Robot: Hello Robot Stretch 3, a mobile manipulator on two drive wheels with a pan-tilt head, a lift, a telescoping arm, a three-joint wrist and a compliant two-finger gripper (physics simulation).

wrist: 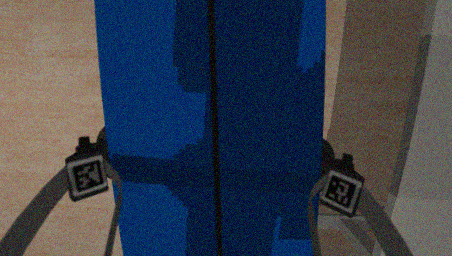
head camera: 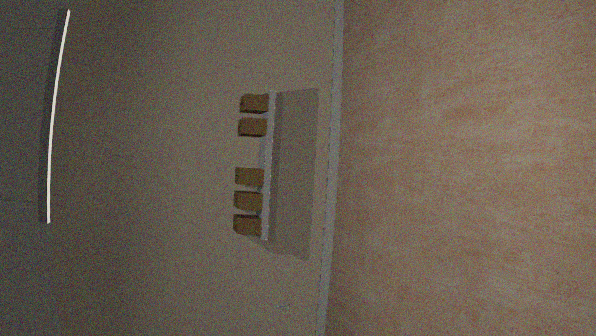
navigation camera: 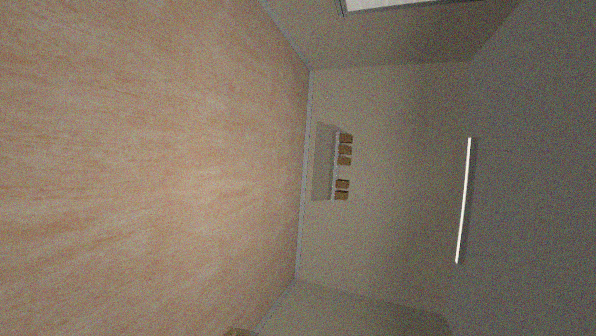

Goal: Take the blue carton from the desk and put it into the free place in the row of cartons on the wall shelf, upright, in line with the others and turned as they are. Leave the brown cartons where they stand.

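Places are measured from the robot's base along level axes (x back, y right, z up), in millimetres.
Pixels of known places: gripper, between the fingertips: (wrist: 217,149).
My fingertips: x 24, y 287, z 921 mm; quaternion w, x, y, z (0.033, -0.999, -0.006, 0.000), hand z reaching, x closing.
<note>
Behind a point stands the place of what it marks.
The blue carton (wrist: 150,110) {x -14, y 319, z 967 mm} fills the middle of the wrist view, a dark line running down its face. My gripper (wrist: 217,149) {x 24, y 287, z 921 mm} has a fingertip against each side of it and is shut on it. Neither shows in the head or navigation view. The wall shelf (head camera: 269,150) {x -3356, y 93, z 622 mm} (navigation camera: 335,172) {x -3359, y 80, z 636 mm} carries a row of brown cartons, seen sideways. In the head view two, including one brown carton (head camera: 252,127) {x -3361, y 251, z 757 mm}, stand above the free place, and three, including another brown carton (head camera: 249,177) {x -3360, y -109, z 756 mm}, stand below it. The gap lies between these two cartons.
A pale grey surface (wrist: 430,125) {x 403, y 301, z 720 mm}, which looks like part of the desk, lies to the right of the carton. Wood floor (head camera: 465,165) {x -1797, y 48, z 0 mm} (navigation camera: 150,165) {x -872, y 35, z 0 mm} (wrist: 45,75) {x -800, y 322, z 0 mm} shows in all views. A bright strip (head camera: 52,110) {x -2415, y 226, z 2080 mm} (navigation camera: 464,195) {x -2421, y 154, z 2078 mm} is above the shelf. A white panel (navigation camera: 390,4) {x -2227, y -1670, z 1276 mm} is at the navigation view's top.
</note>
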